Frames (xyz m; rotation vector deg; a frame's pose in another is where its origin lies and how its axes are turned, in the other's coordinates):
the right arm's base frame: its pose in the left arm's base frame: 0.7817 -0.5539 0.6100 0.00 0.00 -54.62
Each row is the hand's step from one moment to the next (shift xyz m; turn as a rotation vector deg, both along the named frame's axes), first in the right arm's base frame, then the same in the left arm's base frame.
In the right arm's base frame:
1: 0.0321 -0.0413 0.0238 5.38 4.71 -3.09
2: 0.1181 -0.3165 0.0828 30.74 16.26 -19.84
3: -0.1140 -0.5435 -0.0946 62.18 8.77 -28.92
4: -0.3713 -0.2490 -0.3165 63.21 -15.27 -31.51
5: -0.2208 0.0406 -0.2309 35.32 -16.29 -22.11
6: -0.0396 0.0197 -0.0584 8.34 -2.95 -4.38
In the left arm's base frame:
1: -0.0151 -0.0501 0.0238 6.96 -1.66 -3.09
2: -0.1897 -0.2795 0.0828 31.06 -15.65 -19.84
3: -0.5091 -0.2217 -0.0946 43.15 -45.62 -28.92
4: -0.4180 0.1586 -0.3165 24.15 -60.38 -31.51
5: -0.0947 0.2035 -0.2309 7.17 -38.23 -22.11
6: -0.0069 0.0437 -0.0584 2.42 -8.51 -4.38

